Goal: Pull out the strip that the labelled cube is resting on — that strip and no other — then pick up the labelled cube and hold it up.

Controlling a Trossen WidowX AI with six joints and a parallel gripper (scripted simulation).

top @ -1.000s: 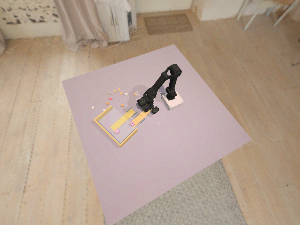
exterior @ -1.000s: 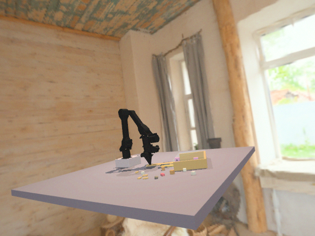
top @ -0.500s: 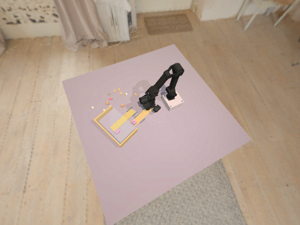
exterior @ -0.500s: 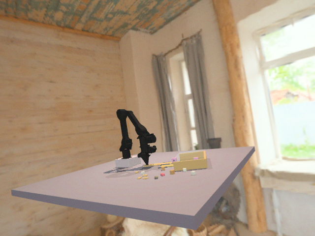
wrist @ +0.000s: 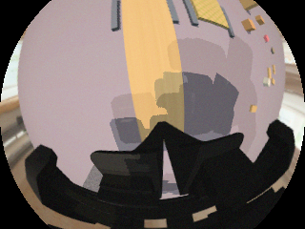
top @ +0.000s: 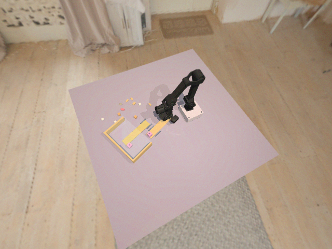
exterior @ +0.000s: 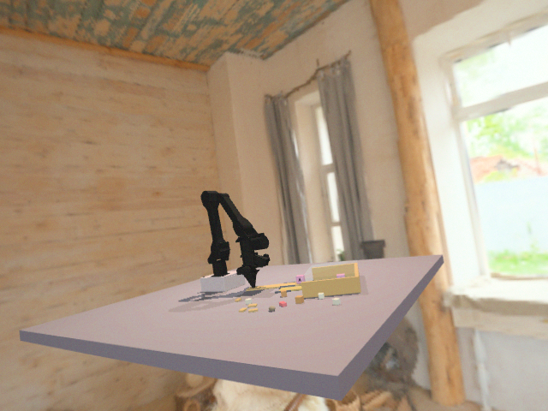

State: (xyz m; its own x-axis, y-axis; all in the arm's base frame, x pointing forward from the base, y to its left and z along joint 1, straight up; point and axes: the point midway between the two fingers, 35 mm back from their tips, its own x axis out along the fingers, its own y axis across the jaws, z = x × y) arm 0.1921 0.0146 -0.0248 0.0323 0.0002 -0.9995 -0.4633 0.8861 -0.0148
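Right now my gripper tip is 80 mm short of the strip and 50 mm to the right of it.
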